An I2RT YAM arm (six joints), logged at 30 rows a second.
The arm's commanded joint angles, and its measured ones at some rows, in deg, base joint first. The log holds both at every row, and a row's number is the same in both.
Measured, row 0: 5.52 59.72 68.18 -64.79 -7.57 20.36
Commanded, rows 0 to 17: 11.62 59.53 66.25 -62.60 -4.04 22.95; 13.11 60.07 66.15 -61.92 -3.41 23.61; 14.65 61.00 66.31 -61.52 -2.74 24.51; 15.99 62.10 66.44 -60.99 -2.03 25.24; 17.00 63.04 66.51 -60.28 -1.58 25.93; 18.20 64.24 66.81 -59.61 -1.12 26.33; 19.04 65.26 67.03 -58.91 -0.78 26.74; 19.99 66.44 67.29 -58.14 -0.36 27.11; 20.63 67.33 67.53 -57.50 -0.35 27.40; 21.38 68.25 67.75 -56.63 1.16 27.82; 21.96 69.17 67.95 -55.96 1.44 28.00; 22.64 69.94 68.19 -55.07 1.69 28.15; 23.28 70.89 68.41 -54.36 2.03 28.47; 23.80 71.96 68.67 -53.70 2.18 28.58; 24.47 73.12 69.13 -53.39 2.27 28.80; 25.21 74.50 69.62 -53.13 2.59 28.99; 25.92 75.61 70.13 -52.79 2.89 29.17; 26.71 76.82 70.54 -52.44 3.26 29.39
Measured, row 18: 24.36 73.58 66.96 -56.34 0.49 27.49
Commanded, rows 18 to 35: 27.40 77.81 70.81 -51.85 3.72 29.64; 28.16 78.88 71.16 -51.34 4.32 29.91; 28.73 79.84 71.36 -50.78 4.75 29.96; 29.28 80.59 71.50 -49.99 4.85 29.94; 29.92 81.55 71.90 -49.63 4.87 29.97; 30.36 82.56 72.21 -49.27 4.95 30.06; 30.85 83.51 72.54 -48.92 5.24 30.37; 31.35 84.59 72.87 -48.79 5.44 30.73; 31.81 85.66 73.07 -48.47 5.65 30.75; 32.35 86.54 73.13 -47.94 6.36 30.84; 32.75 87.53 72.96 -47.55 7.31 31.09; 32.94 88.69 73.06 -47.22 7.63 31.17; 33.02 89.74 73.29 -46.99 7.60 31.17; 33.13 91.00 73.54 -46.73 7.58 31.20; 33.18 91.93 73.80 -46.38 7.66 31.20; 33.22 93.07 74.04 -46.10 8.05 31.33; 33.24 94.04 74.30 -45.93 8.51 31.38; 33.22 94.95 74.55 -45.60 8.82 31.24
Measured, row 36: 33.08 92.12 71.55 -48.27 5.80 30.41
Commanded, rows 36 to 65: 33.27 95.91 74.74 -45.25 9.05 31.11; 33.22 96.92 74.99 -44.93 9.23 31.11; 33.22 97.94 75.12 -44.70 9.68 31.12; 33.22 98.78 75.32 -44.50 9.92 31.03; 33.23 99.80 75.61 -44.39 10.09 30.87; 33.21 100.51 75.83 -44.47 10.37 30.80; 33.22 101.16 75.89 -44.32 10.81 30.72; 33.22 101.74 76.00 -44.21 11.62 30.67; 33.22 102.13 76.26 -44.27 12.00 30.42; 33.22 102.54 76.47 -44.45 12.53 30.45; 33.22 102.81 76.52 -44.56 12.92 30.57; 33.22 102.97 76.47 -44.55 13.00 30.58; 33.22 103.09 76.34 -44.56 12.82 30.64; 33.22 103.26 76.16 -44.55 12.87 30.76; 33.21 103.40 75.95 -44.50 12.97 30.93; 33.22 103.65 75.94 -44.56 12.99 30.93; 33.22 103.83 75.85 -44.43 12.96 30.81; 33.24 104.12 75.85 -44.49 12.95 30.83; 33.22 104.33 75.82 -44.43 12.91 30.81; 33.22 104.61 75.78 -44.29 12.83 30.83; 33.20 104.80 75.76 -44.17 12.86 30.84; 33.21 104.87 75.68 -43.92 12.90 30.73; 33.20 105.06 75.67 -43.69 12.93 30.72; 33.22 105.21 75.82 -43.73 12.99 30.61; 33.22 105.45 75.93 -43.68 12.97 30.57; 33.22 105.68 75.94 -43.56 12.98 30.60; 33.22 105.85 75.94 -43.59 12.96 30.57; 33.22 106.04 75.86 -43.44 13.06 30.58; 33.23 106.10 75.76 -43.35 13.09 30.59; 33.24 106.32 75.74 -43.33 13.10 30.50
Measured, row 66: 33.12 105.58 74.04 -44.56 11.73 30.41
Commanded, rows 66 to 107: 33.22 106.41 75.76 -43.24 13.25 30.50; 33.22 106.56 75.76 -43.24 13.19 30.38; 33.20 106.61 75.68 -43.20 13.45 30.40; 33.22 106.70 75.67 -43.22 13.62 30.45; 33.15 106.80 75.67 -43.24 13.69 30.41; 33.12 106.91 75.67 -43.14 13.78 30.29; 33.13 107.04 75.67 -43.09 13.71 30.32; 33.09 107.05 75.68 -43.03 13.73 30.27; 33.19 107.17 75.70 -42.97 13.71 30.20; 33.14 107.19 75.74 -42.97 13.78 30.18; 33.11 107.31 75.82 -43.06 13.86 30.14; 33.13 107.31 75.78 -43.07 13.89 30.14; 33.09 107.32 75.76 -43.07 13.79 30.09; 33.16 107.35 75.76 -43.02 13.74 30.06; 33.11 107.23 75.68 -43.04 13.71 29.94; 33.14 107.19 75.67 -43.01 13.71 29.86; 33.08 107.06 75.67 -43.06 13.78 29.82; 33.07 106.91 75.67 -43.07 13.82 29.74; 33.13 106.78 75.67 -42.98 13.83 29.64; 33.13 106.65 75.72 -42.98 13.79 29.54; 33.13 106.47 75.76 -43.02 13.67 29.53; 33.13 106.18 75.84 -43.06 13.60 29.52; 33.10 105.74 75.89 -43.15 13.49 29.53; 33.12 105.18 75.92 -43.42 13.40 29.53; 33.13 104.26 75.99 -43.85 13.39 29.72; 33.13 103.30 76.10 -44.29 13.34 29.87; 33.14 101.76 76.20 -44.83 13.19 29.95; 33.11 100.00 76.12 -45.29 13.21 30.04; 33.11 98.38 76.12 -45.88 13.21 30.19; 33.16 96.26 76.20 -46.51 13.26 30.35; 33.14 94.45 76.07 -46.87 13.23 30.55; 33.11 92.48 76.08 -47.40 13.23 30.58; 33.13 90.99 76.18 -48.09 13.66 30.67; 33.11 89.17 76.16 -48.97 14.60 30.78; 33.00 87.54 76.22 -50.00 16.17 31.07; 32.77 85.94 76.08 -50.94 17.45 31.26; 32.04 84.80 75.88 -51.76 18.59 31.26; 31.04 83.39 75.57 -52.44 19.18 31.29; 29.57 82.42 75.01 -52.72 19.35 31.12; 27.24 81.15 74.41 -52.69 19.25 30.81; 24.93 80.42 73.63 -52.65 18.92 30.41; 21.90 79.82 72.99 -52.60 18.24 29.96
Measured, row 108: 29.85 82.56 74.22 -50.19 15.68 30.26
